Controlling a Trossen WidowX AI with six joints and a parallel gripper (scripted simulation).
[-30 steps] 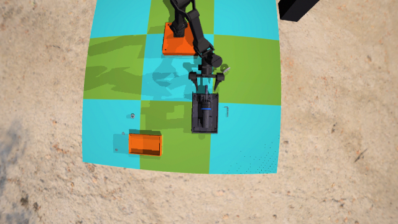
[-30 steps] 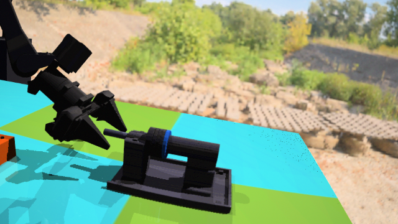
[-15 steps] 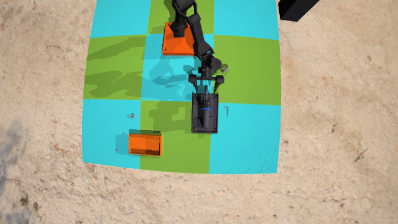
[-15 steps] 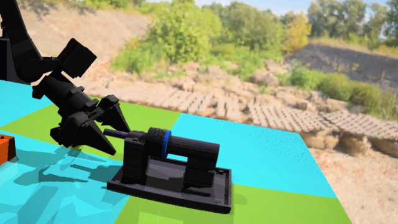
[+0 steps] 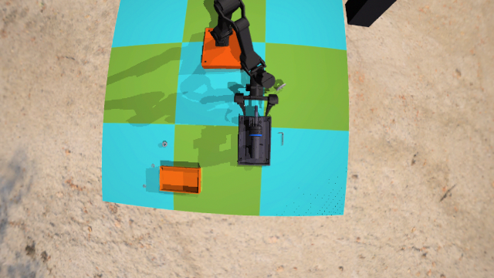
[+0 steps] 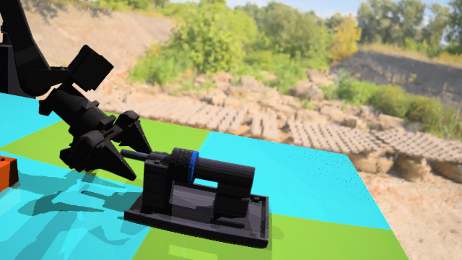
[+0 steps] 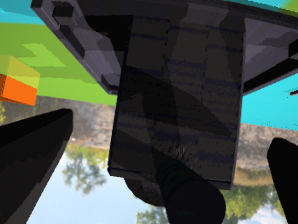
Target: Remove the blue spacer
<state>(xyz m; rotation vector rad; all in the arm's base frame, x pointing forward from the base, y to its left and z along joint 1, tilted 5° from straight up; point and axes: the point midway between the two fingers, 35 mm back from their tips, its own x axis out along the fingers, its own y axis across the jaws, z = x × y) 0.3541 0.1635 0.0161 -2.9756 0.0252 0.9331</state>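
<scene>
My gripper tip is now 6 cm short of the shaft and 2 cm below it. Also, from my gripper tip: blue spacer 8 cm ahead, 2 cm above; black spacer 7 cm ahead, 2 cm above; nut 13 cm ahead, 44 cm to the right, 6 cm below.
</scene>
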